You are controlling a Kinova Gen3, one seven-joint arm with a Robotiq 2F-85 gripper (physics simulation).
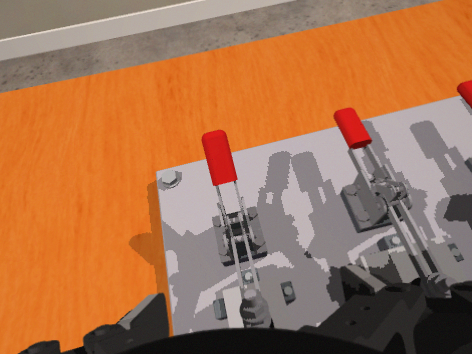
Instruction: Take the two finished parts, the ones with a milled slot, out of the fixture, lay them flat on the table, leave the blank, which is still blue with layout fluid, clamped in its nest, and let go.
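Places are measured from the arm's base along level axes (x right, y up, z back), in millimetres.
Pixels of known places: gripper, fingertip midpoint: (253, 300).
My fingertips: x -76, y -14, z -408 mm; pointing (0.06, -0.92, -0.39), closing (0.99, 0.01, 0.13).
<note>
For each thing: its top centre in the pictures, then the offset to it from my fingertips. "spot": a spot on its surface instead. Level surfaces: height alone.
- fixture's pale grey base plate, surface spot: (192, 200) spot: dz -102, dx -32, dy -88 mm
- toggle clamp with a red handle, surface spot: (220, 157) spot: dz -94, dx +3, dy -18 mm
- light grey part, middle of its top: (263, 340) dz +19, dx -2, dy -62 mm
- third red handle, surface spot: (466, 93) spot: dz -112, dx +214, dy -54 mm
- hex bolt, middle of its top: (168, 176) dz -129, dx -48, dy -81 mm
- orange wooden table, its level: dy -103 mm
The fixture's pale grey base plate (192, 200) lies on the table. At its left, a toggle clamp with a red handle (220, 157) reaches its arm down over a light grey part (232, 306), whose lower portion is hidden by the gripper. A second clamp, with a red handle (353, 127), reaches over another grey part (400, 265), largely hidden behind the right finger. No slot can be made out on either part from here. The blue blank does not show. My gripper (253, 300) is open and empty, its fingers on either side of the left clamp's spindle.
A third red handle (466, 93) shows at the right edge. A hex bolt (169, 178) sits at the plate's back left corner. The orange wooden table (75, 175) extends left of and behind the plate. Beyond it are a grey floor (125, 56) and a pale skirting strip (100, 32).
</note>
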